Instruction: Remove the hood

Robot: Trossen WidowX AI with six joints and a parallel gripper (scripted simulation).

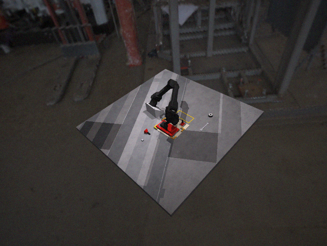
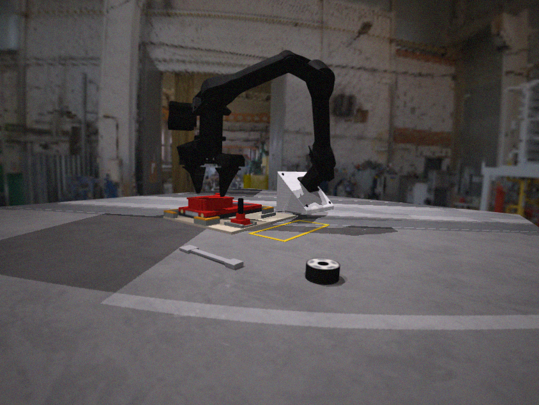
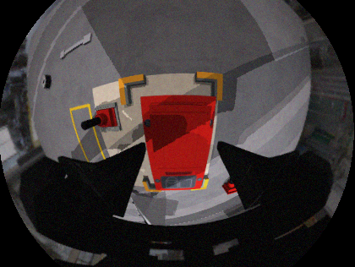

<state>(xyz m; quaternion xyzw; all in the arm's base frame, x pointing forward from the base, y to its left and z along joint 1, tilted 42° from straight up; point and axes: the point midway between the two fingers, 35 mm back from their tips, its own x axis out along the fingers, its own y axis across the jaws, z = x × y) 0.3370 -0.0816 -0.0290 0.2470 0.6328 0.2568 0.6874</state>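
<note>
My gripper tip is 2 cm above the red hood. From my gripper tip the other things lie so: white piece (12 cm behind, 25 cm to the right, 5 cm below); then black wheel (14 cm ahead, 40 cm to the left, 5 cm below); then grey bar (19 cm ahead, 25 cm to the left, 5 cm below).
</note>
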